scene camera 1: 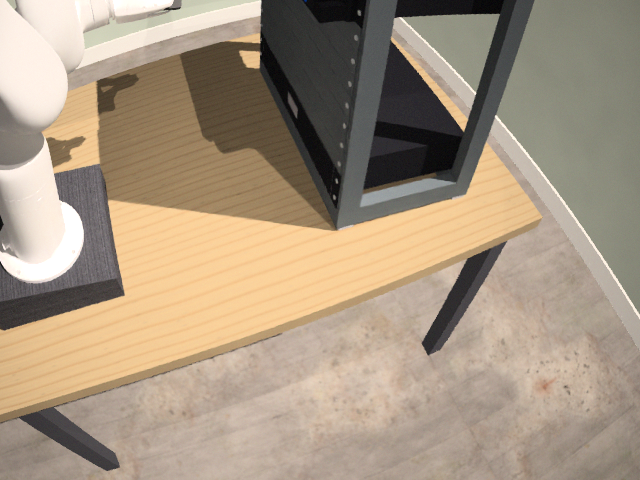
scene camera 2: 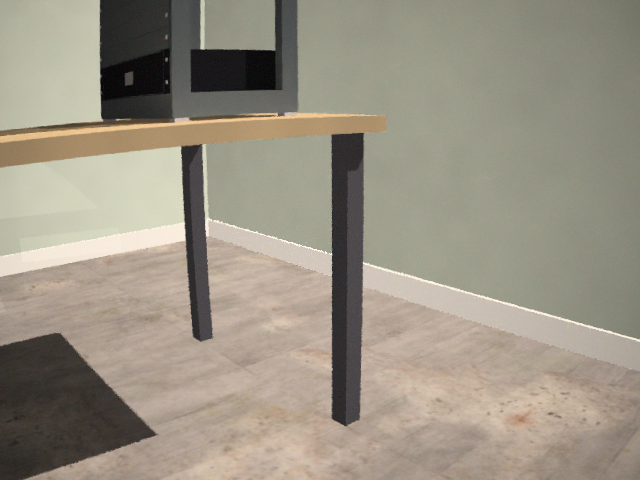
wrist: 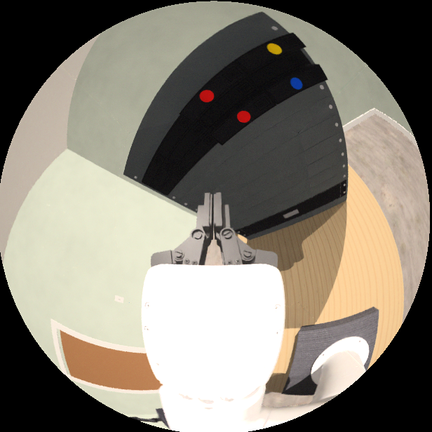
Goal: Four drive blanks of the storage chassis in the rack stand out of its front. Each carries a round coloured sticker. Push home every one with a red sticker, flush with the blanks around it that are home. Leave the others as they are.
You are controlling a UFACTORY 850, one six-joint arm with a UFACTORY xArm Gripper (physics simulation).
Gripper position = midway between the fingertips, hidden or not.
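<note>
Scene camera 1 shows a rack [scene camera 1: 361,116]; scene camera 2 also shows the rack [scene camera 2: 151,66]. In the wrist view, I see both the rack [wrist: 247,113] and my gripper [wrist: 213,201].
</note>
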